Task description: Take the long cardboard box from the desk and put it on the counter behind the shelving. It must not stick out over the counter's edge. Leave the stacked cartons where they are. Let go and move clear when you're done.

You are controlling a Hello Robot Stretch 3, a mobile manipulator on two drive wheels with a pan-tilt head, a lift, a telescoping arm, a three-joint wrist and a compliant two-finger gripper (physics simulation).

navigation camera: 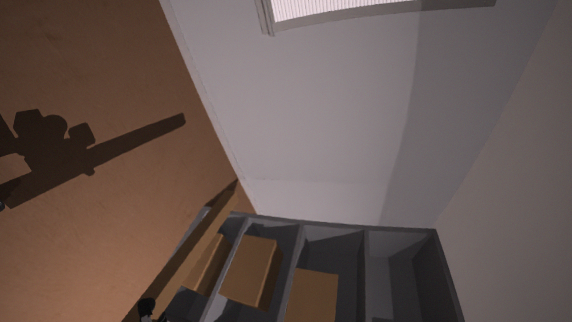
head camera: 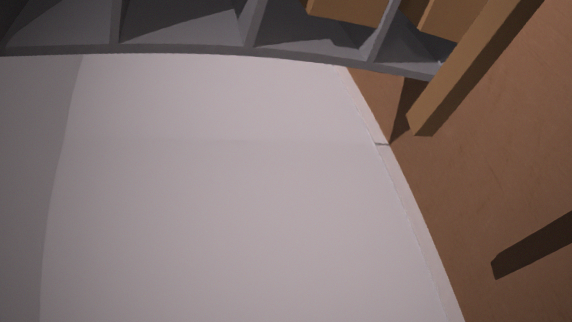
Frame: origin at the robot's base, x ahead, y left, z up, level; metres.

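Seen in the pictures: gripper, fingertip midpoint: [navigation camera: 151,305].
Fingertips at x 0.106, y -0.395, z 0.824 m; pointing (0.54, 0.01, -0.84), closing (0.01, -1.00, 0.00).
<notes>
Offsets run from my fingertips to a thing's top centre. "*": to the spot under its first point.
The long cardboard box [head camera: 457,70] [navigation camera: 192,245] is a plain brown bar, held slanting beside the open front of the grey shelving @[* dx +0.896, dy -0.514, dz +0.358 m] [head camera: 185,49] [navigation camera: 335,226], above the brown floor. One end shows in each view; the rest runs out of frame. My gripper [navigation camera: 154,312] is at the bottom edge of the navigation view, partly cut off, with one dark fingertip against the long box's side; it is shut on the box. The gripper does not show in the head view. The desk, the counter and the stacked cartons cannot be made out in either view.
Several brown cartons @[dx +0.567, dy -0.774, dz -0.020 m] [head camera: 350,10] [navigation camera: 250,270] sit in the shelving's compartments, close to the long box. A white wall [head camera: 215,175] [navigation camera: 320,100] with a pale skirting meets the floor beside the shelving. A framed ribbed panel [navigation camera: 345,7] is at the top. Dark shadows lie on the floor.
</notes>
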